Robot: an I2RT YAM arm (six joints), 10 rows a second.
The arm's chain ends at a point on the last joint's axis. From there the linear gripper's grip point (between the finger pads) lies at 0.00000 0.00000 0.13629 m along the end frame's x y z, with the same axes.
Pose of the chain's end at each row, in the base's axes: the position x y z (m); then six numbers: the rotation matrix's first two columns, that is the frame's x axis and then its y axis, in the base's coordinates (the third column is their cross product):
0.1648, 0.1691, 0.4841, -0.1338, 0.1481, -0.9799, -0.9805, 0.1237, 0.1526
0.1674, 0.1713, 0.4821, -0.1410, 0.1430, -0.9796, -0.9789, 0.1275, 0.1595
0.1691, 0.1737, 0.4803, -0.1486, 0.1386, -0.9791, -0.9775, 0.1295, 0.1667
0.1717, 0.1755, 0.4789, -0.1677, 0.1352, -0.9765, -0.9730, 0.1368, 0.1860
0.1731, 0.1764, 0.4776, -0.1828, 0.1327, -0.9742, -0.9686, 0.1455, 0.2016
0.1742, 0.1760, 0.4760, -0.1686, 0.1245, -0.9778, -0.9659, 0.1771, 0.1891
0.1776, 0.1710, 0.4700, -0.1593, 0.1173, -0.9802, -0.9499, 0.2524, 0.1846
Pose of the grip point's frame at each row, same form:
0.1844, 0.3028, 0.5016, -0.1338, 0.1481, -0.9799, -0.9805, 0.1237, 0.1526
0.1875, 0.3051, 0.4987, -0.1410, 0.1430, -0.9796, -0.9789, 0.1275, 0.1595
0.1895, 0.3075, 0.4961, -0.1486, 0.1386, -0.9791, -0.9775, 0.1295, 0.1667
0.1933, 0.3092, 0.4937, -0.1677, 0.1352, -0.9765, -0.9730, 0.1368, 0.1860
0.1961, 0.3100, 0.4915, -0.1828, 0.1327, -0.9742, -0.9686, 0.1455, 0.2016
0.2010, 0.3091, 0.4883, -0.1686, 0.1245, -0.9778, -0.9659, 0.1771, 0.1891
0.2143, 0.3019, 0.4797, -0.1593, 0.1173, -0.9802, -0.9499, 0.2524, 0.1846

